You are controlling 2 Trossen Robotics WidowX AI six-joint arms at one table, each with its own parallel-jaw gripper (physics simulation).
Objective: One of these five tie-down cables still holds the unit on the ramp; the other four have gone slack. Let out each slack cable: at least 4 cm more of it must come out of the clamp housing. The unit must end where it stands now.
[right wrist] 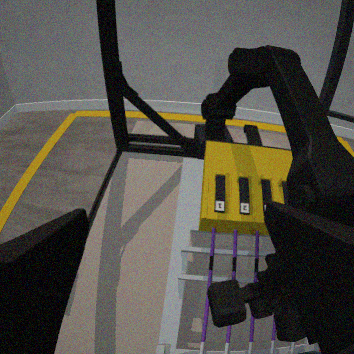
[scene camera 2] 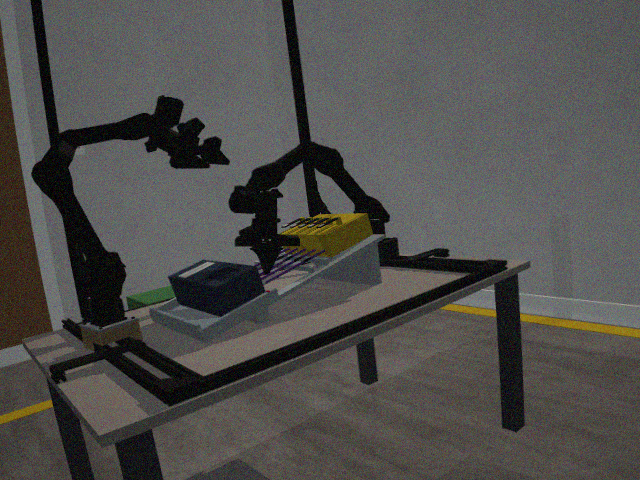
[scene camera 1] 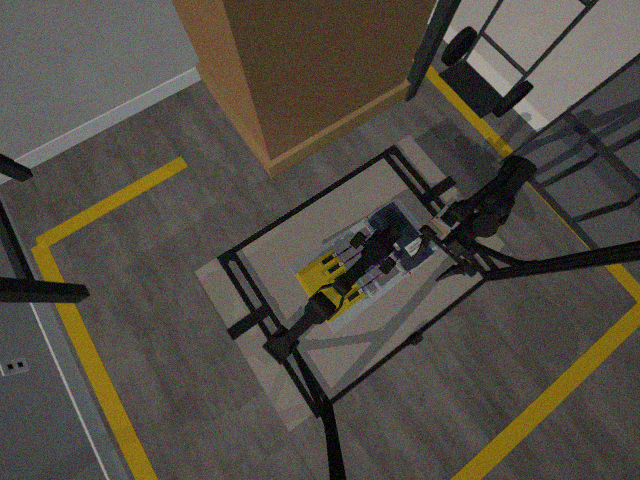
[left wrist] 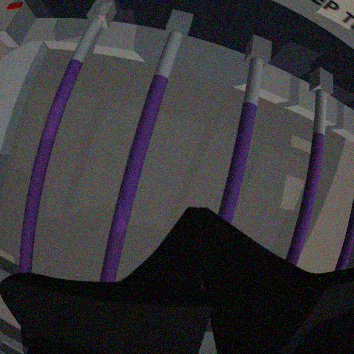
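Observation:
A yellow clamp housing (scene camera 1: 315,276) (scene camera 2: 332,233) (right wrist: 239,165) sits at the top of a grey ramp (scene camera 2: 347,271) (right wrist: 182,246). Purple cables (scene camera 2: 290,262) (left wrist: 133,175) (right wrist: 212,253) run down from it to the dark blue unit (scene camera 1: 409,230) (scene camera 2: 215,286) (left wrist: 218,21) at the ramp's foot. My left gripper (scene camera 2: 267,266) (left wrist: 195,216) is shut and empty. It points down with its tip at the cables, over the third cable from the left in the left wrist view. My right gripper (scene camera 2: 217,153) (right wrist: 177,216) is open and empty, high above the table's end behind the unit.
A black frame (scene camera 2: 366,329) runs around the table top, with a tall black pole (scene camera 2: 296,95) behind the ramp. A green block (scene camera 2: 149,296) and a wooden block (scene camera 2: 109,333) lie near the right arm's base. A large brown crate (scene camera 1: 309,71) stands on the floor beyond the table.

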